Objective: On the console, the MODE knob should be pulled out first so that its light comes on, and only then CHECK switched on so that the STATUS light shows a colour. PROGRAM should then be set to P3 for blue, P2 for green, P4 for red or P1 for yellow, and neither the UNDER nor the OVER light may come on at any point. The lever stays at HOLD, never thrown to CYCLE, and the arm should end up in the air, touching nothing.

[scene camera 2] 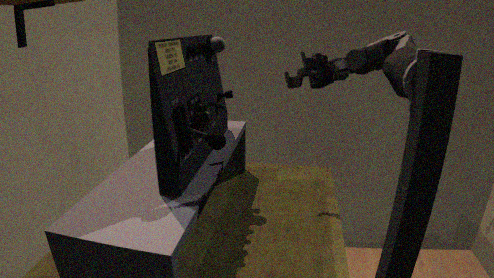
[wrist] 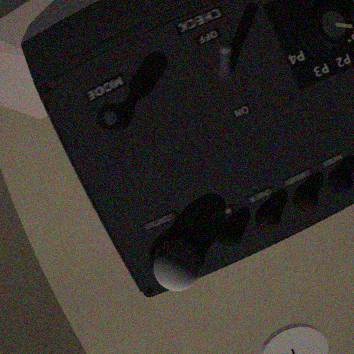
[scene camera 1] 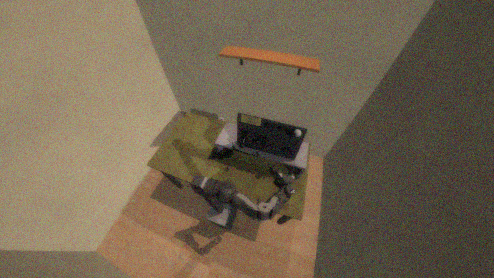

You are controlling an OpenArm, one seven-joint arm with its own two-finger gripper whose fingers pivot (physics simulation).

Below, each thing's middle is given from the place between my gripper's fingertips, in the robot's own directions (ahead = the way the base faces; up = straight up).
Now: the dark console (scene camera 2: pixel 183 72) 24 cm ahead of my hand, 14 cm to the left of it and 6 cm below it.
